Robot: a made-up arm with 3 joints.
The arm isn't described. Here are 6 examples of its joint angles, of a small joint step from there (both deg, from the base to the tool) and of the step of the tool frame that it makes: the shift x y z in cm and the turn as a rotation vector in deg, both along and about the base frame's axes.
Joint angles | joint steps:
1: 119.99 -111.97 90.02 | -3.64 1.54 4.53
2: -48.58 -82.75 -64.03 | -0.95 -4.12 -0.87
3: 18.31 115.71 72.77 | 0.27 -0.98 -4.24
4: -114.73 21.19 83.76 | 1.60 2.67 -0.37
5: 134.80 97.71 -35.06 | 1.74 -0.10 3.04
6: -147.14 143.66 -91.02 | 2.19 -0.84 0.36
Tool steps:
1: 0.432 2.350 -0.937 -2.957 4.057 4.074
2: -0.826 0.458 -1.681 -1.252 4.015 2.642
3: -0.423 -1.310 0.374 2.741 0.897 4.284
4: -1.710 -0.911 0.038 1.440 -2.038 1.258
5: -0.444 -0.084 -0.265 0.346 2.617 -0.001
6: -0.216 0.535 -0.659 1.965 0.210 -0.529
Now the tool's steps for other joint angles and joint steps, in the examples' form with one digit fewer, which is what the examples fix.
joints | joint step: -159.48 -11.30 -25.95 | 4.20 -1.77 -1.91
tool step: 0.71 -0.79 1.24 3.11 0.07 -3.28
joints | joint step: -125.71 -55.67 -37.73 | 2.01 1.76 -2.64
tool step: -0.49 0.58 0.65 0.39 0.59 0.17
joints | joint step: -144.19 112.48 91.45 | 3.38 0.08 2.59
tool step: 0.25 0.26 -1.03 1.92 -0.06 2.21
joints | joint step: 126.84 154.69 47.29 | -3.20 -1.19 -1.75
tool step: -0.81 2.10 0.44 -2.05 -2.24 -1.15
